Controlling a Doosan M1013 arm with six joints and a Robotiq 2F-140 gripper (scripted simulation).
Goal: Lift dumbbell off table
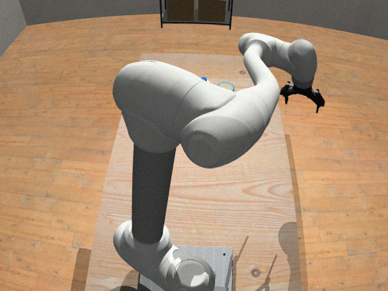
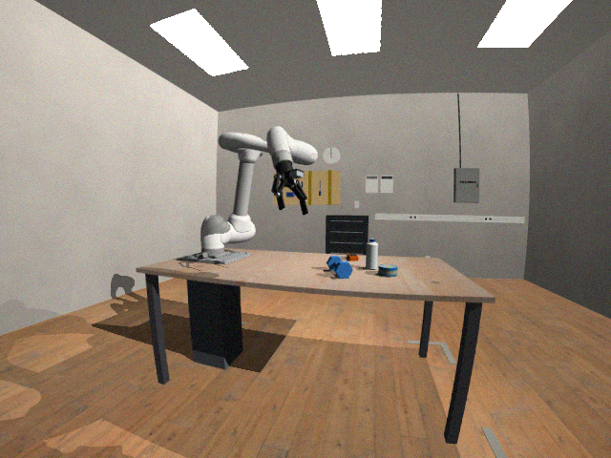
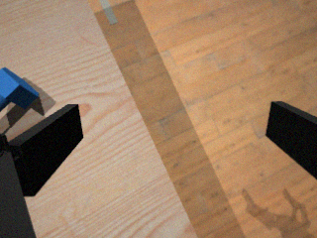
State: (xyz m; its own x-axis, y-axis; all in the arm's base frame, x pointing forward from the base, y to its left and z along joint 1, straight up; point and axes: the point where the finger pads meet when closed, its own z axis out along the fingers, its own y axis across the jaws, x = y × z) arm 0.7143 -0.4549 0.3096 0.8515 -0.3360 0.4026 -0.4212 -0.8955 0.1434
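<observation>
My gripper is now 16 cm short of the blue dumbbell, 28 cm to the right of it and 29 cm above it. Also, from my hand: flat blue round tin 42 cm ahead, 30 cm to the left, 31 cm below; then small orange block 21 cm ahead, 70 cm to the left, 31 cm below; then white bottle 33 cm ahead, 43 cm to the left, 25 cm below.
</observation>
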